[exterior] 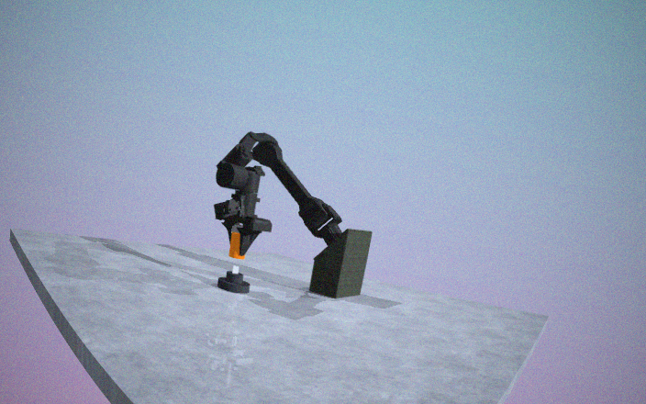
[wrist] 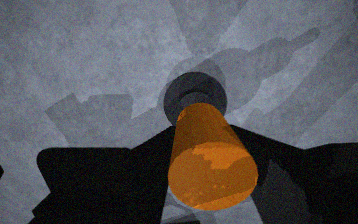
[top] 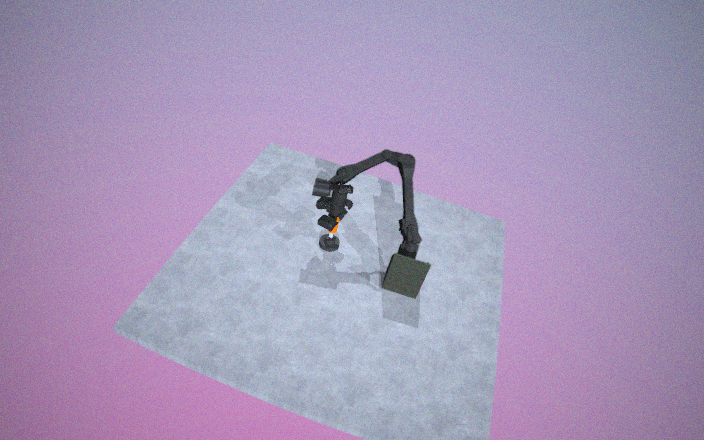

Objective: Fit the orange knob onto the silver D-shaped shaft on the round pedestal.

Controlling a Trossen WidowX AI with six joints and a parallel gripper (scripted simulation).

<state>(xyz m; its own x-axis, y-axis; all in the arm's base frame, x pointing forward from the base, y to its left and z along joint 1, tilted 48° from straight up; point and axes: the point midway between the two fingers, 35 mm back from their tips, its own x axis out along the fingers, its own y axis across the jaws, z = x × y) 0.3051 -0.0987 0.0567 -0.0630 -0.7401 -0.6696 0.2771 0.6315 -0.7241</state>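
The round pedestal is 6 cm below my gripper tip. Round my gripper tip: orange knob 4 cm above.
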